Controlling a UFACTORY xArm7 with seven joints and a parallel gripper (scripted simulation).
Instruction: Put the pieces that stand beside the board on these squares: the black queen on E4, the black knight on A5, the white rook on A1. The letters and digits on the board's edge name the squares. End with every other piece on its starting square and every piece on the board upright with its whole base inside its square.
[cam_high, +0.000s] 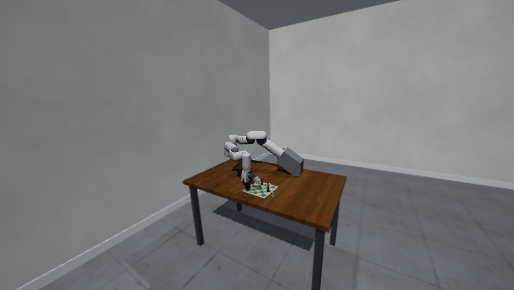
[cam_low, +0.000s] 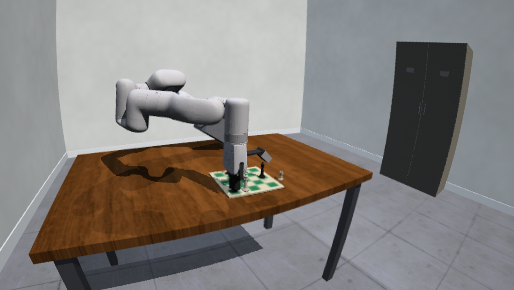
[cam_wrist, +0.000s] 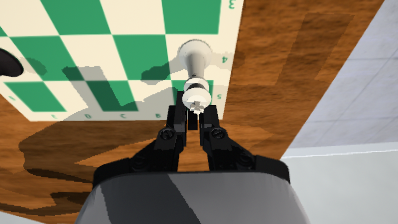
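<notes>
Right now the black knight is 1 cm below my hand. Round my hand: cream board: 7 cm behind, 8 cm to the left, 3 cm below; then black queen: 6 cm behind, 16 cm to the left; then short black piece: 15 cm behind, 5 cm to the left.
</notes>
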